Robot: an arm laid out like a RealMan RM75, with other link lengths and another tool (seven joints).
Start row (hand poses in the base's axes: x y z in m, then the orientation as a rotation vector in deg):
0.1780, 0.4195, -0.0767, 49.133, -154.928, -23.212
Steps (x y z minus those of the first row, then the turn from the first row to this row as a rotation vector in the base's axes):
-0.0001, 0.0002, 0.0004, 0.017, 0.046, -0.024
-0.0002, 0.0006, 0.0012, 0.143, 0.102, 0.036
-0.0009, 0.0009, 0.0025, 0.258, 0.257, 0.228
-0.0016, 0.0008, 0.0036, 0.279, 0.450, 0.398
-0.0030, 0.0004, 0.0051, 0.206, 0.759, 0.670
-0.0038, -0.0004, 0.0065, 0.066, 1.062, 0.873
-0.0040, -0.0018, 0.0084, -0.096, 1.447, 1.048
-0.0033, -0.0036, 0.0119, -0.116, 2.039, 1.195
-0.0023, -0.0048, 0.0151, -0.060, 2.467, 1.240
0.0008, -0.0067, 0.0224, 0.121, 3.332, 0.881
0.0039, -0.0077, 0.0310, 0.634, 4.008, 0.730
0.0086, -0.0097, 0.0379, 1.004, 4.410, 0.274
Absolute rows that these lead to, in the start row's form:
0.1779, 0.4197, -0.0763, 49.086, -154.899, -23.256
0.1778, 0.4201, -0.0755, 49.175, -154.819, -23.435
0.1771, 0.4204, -0.0742, 49.393, -154.577, -23.603
0.1764, 0.4203, -0.0731, 49.539, -154.310, -23.657
0.1750, 0.4199, -0.0716, 49.743, -153.880, -23.596
0.1742, 0.4191, -0.0702, 49.839, -153.492, -23.455
0.1740, 0.4177, -0.0683, 49.858, -153.043, -23.316
0.1747, 0.4159, -0.0648, 49.787, -152.424, -23.444
0.1757, 0.4147, -0.0616, 49.675, -152.012, -23.646
0.1788, 0.4128, -0.0543, 48.885, -151.419, -24.238
0.1819, 0.4118, -0.0457, 48.534, -150.888, -25.176
0.1866, 0.4098, -0.0388, 47.868, -150.762, -25.898

